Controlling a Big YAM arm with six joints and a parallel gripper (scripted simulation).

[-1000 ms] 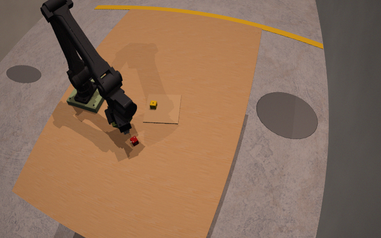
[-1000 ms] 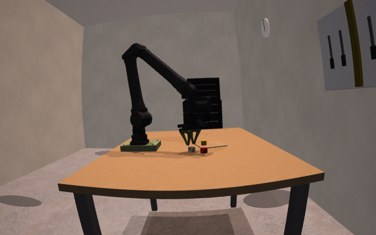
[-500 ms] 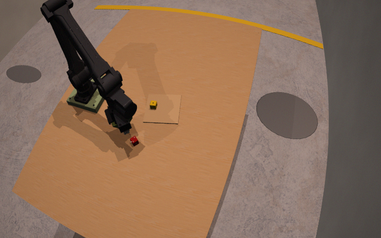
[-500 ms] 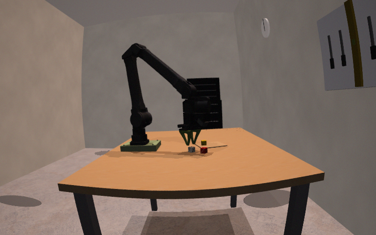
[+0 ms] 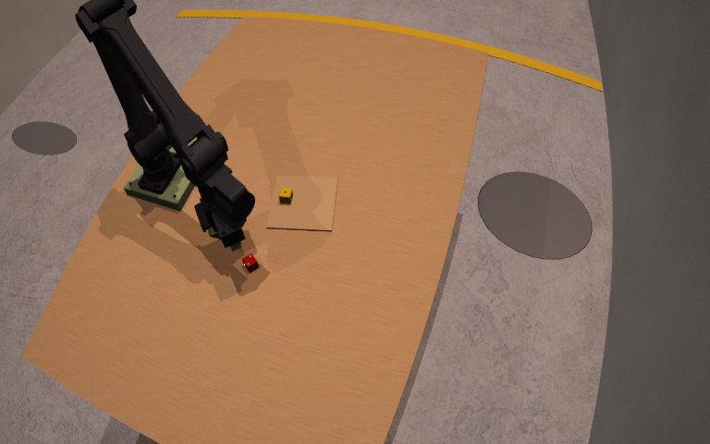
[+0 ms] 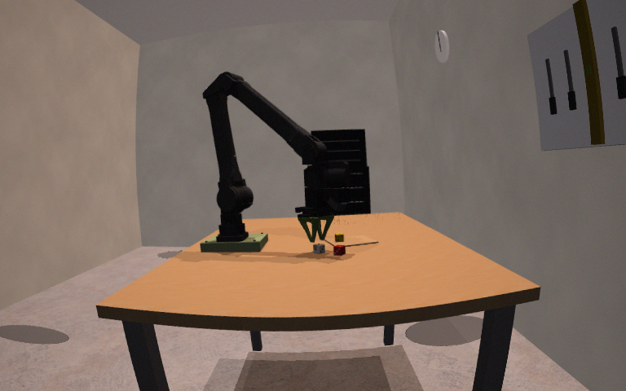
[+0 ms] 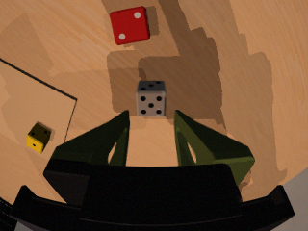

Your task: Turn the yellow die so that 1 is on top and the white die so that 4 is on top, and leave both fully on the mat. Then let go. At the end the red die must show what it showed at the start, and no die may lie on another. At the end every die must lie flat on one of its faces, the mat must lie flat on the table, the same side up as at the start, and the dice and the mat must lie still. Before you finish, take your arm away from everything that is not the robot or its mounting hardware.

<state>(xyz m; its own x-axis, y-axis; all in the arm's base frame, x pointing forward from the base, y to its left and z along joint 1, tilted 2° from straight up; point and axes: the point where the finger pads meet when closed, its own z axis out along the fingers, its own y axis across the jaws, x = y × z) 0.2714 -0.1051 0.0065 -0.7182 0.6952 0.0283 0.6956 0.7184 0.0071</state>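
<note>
My hand is 30 mm above the white die. Round my hand: yellow die 70 mm ahead, 140 mm to the left, 30 mm below; then tan mat 110 mm ahead, 140 mm to the left, 40 mm below; then red die 60 mm ahead, 40 mm to the right, 30 mm below.
</note>
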